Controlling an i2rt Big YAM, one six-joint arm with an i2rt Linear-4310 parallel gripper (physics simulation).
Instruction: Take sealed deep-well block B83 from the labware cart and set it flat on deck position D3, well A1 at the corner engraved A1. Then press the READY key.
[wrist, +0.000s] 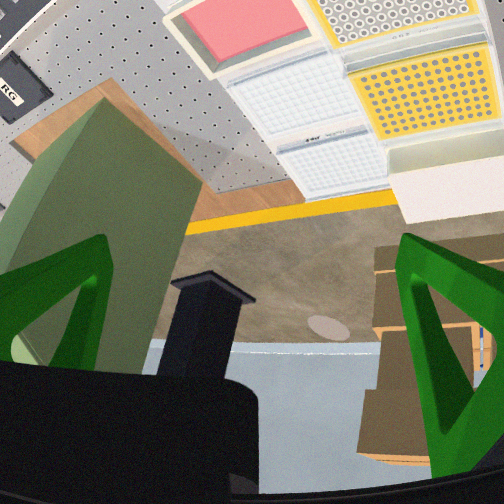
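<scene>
My gripper (255, 250) is open and empty, its two green fingers wide apart at the left and right edges of the wrist view. Several pieces of labware sit side by side at the top: a pink-topped plate (245, 30), two white well plates (300, 90) (335, 165), two yellow perforated racks (425, 90) (395, 20) and a tall white block (450, 187). Their labels are too small to read, so I cannot tell which is B83. They lie far beyond the fingertips. A dark key marked "RG" (20, 87) sits at the top left.
A grey perforated plate (150, 100) lies on a wooden top edged by a yellow stripe (290, 212). A tall olive-green box (100, 225) stands by the left finger. A black post (207, 325) rises between the fingers. Brown cardboard boxes (415, 360) stand behind the right finger.
</scene>
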